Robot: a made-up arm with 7 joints.
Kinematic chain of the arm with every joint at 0, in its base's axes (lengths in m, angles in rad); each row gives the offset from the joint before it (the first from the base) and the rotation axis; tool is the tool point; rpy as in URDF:
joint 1: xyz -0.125 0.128 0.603 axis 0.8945 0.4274 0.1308
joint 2: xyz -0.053 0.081 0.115 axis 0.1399 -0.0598 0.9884
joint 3: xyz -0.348 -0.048 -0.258 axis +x
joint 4: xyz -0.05 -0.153 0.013 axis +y
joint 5: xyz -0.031 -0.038 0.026 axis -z
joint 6: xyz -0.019 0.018 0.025 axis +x
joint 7: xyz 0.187 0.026 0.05 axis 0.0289 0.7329 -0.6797
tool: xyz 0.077 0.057 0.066 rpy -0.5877 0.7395 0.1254
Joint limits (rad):
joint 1: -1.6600..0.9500
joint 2: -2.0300..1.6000
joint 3: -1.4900..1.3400
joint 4: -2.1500..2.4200
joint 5: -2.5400..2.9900
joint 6: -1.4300..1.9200
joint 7: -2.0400..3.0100
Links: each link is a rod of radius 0.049 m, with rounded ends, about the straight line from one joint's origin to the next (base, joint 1, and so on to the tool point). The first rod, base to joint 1, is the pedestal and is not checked.
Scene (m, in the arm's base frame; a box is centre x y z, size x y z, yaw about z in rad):
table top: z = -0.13
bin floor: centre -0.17 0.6 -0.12 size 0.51 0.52 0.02 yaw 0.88
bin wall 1: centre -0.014 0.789 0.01 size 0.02 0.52 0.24 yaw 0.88
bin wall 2: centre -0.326 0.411 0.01 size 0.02 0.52 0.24 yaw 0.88
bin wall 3: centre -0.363 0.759 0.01 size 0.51 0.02 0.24 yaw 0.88
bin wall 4: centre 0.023 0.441 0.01 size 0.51 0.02 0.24 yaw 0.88
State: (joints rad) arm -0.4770 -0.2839 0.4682 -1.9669 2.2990 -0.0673 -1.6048
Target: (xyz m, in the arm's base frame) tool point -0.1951 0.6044 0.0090
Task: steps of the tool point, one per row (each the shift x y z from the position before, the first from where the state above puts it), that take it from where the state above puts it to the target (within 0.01 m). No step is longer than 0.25 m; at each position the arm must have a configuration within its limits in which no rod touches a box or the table.
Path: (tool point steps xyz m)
1: -0.0557 0.1392 0.0133
2: -0.0520 0.1334 0.0812
3: -0.0350 0.1011 0.1430
4: -0.0058 0.0471 0.1857
5: 0.1121 0.2010 -0.0639
6: 0.1804 0.1169 -0.1197
7: 0.2032 0.0086 -0.1192
8: 0.1794 -0.0758 -0.0785
9: 0.0176 0.0150 -0.0657
10: 0.0051 0.0059 -0.0676
11: -0.0066 -0.0048 -0.0644
12: -0.0161 -0.0161 -0.0561

